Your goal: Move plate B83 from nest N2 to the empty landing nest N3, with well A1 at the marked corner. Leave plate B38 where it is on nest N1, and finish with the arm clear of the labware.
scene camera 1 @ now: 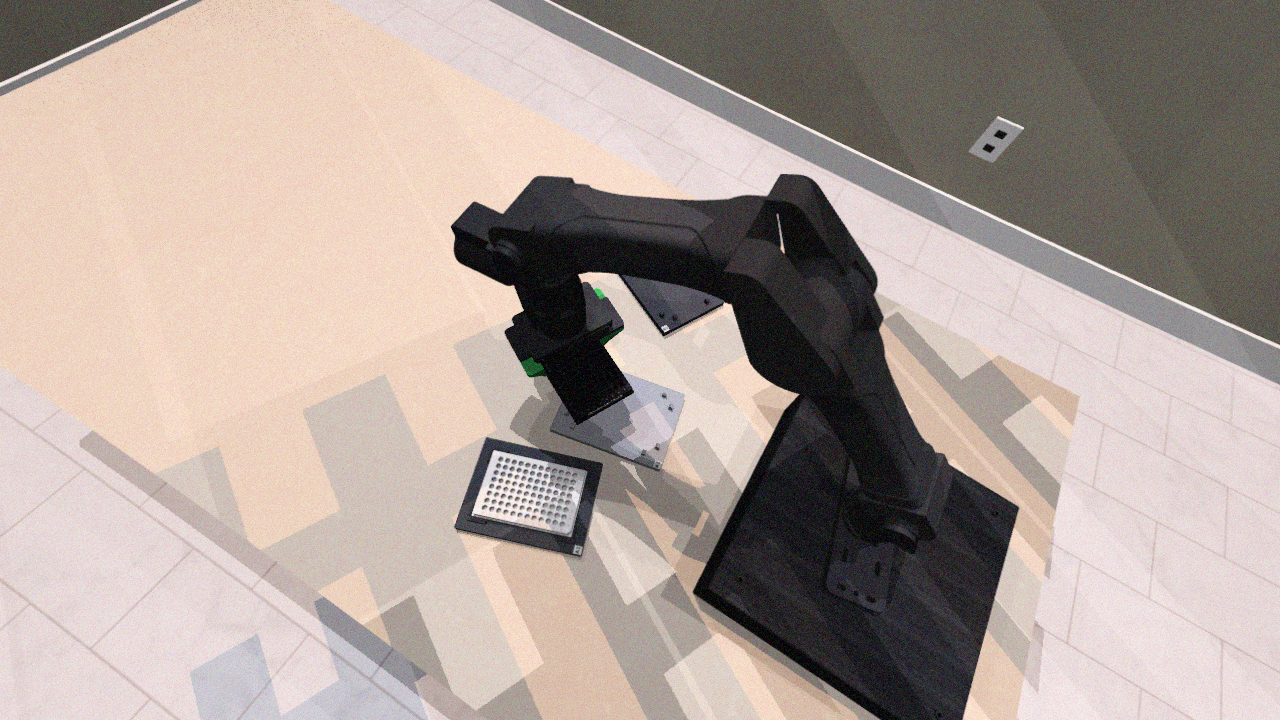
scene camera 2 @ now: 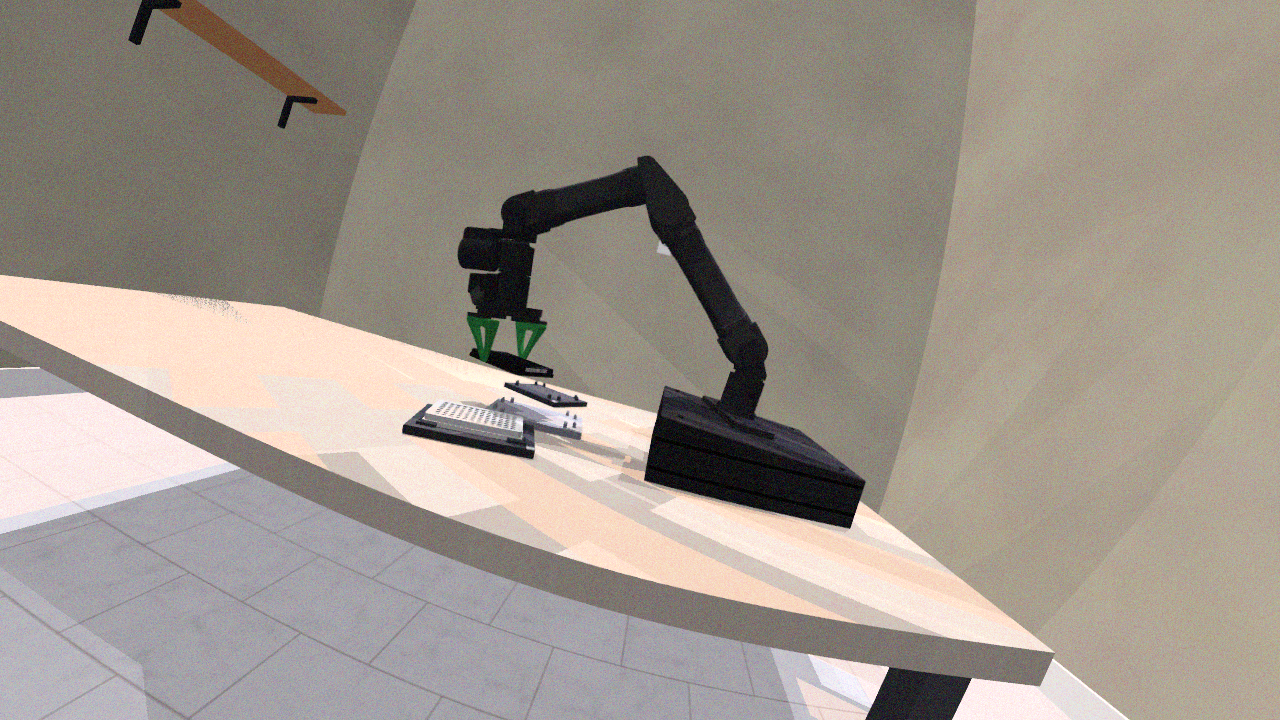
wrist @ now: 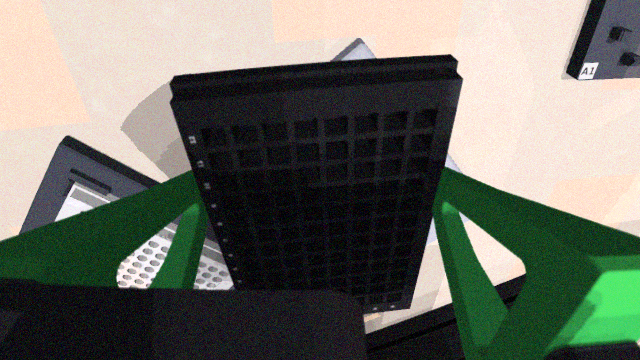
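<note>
My gripper (scene camera 1: 572, 353) (scene camera 2: 505, 358) (wrist: 320, 180) is shut on a black well plate, taken as B83 (scene camera 1: 586, 385) (scene camera 2: 514, 362) (wrist: 325, 150), across its long sides. It is held level, well above the table. Below it lies the empty light grey nest N3 (scene camera 1: 626, 438) (scene camera 2: 559, 420) (wrist: 356, 49), turned relative to the plate and partly hidden by it in the wrist view. White plate B38 (scene camera 1: 529, 490) (scene camera 2: 474, 418) (wrist: 145, 260) sits on dark nest N1 (scene camera 1: 546, 540) (scene camera 2: 465, 441) (wrist: 45, 190). The plate's well A1 cannot be made out.
The empty dark nest N2 (scene camera 1: 675, 304) (scene camera 2: 546, 394) (wrist: 600, 45) lies behind N3, with a white A1 tag at its corner. The arm's black base block (scene camera 1: 778, 555) (scene camera 2: 751, 465) stands right of the nests. A wooden wall shelf (scene camera 2: 250, 53) is high at the left.
</note>
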